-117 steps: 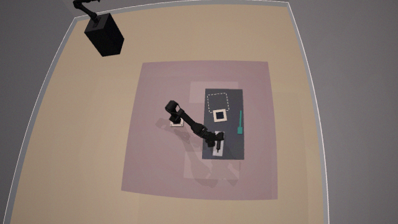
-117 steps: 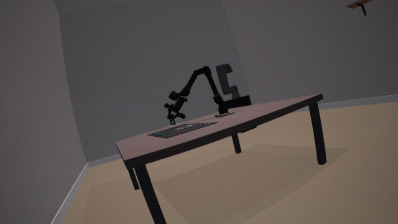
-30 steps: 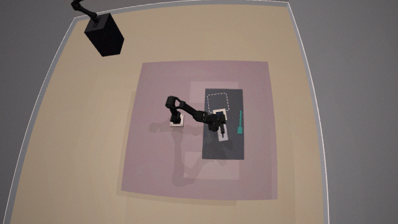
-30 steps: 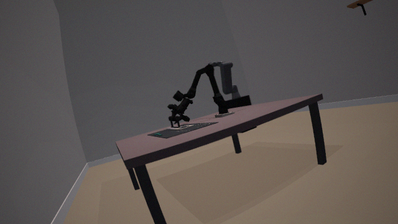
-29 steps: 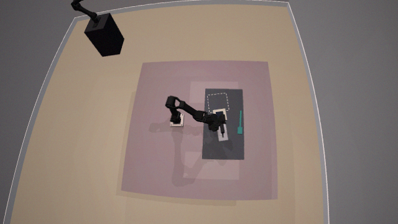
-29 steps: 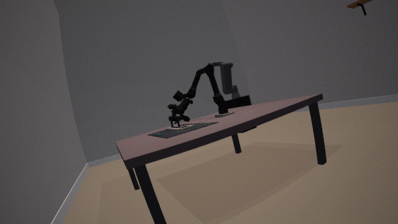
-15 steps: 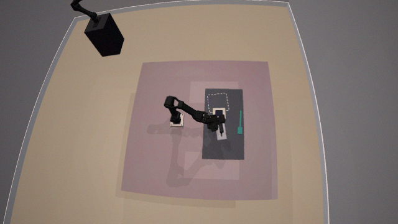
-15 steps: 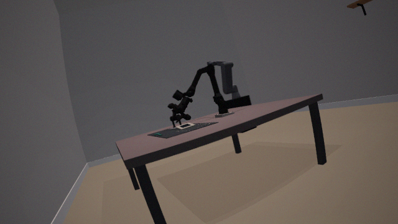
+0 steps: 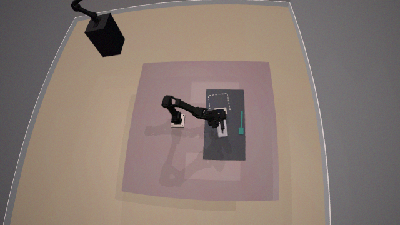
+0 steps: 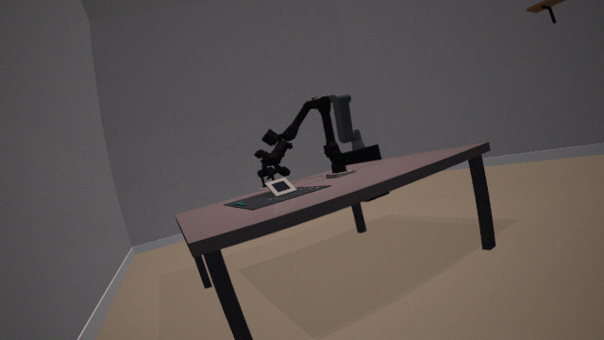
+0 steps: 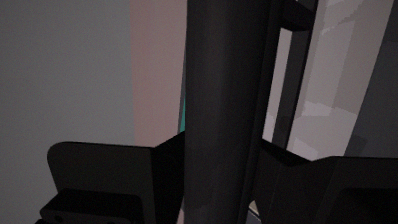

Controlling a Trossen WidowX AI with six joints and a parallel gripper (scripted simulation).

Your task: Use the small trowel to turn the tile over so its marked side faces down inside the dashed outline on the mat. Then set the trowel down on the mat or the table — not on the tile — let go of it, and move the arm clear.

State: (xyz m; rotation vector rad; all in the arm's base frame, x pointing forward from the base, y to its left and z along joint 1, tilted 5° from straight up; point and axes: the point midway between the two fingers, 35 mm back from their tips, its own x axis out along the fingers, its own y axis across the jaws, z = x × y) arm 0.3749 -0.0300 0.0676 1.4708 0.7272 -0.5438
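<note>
Right now the tile is 3 cm behind my gripper tip, 10 cm to the left of it and 6 cm below it. The rest, counted from my gripper tip: dark mat (1 cm ahead, 1 cm to the left, 11 cm below); teal long-handled tool (14 cm ahead, 2 cm to the right, 9 cm below).
</note>
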